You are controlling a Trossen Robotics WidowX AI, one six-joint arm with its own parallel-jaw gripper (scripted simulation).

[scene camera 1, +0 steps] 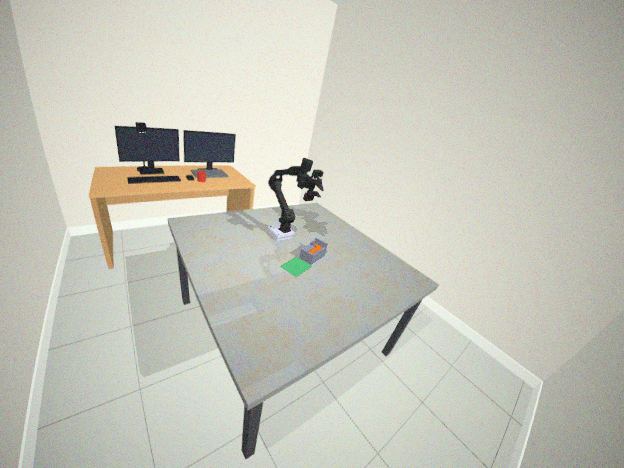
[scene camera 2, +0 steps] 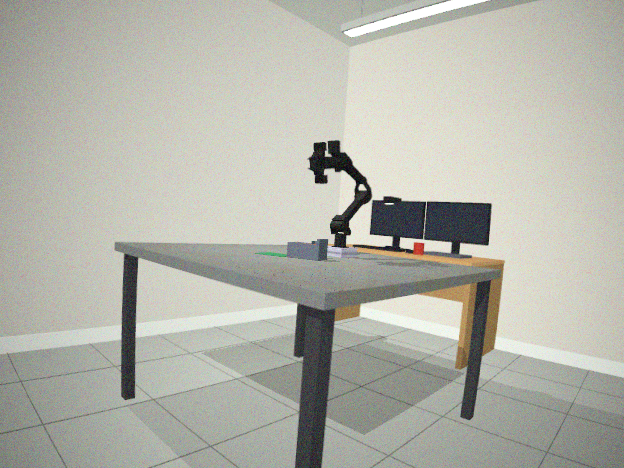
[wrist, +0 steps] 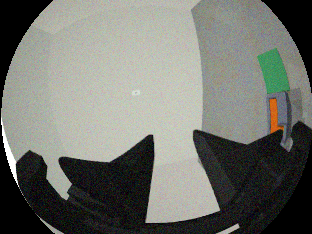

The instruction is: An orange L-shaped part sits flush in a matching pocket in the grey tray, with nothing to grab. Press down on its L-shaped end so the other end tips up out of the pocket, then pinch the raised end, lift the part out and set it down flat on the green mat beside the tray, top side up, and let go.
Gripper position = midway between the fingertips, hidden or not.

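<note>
The gripper (wrist: 173,137) is in the picture, and so is a green mat (wrist: 272,67).
</note>
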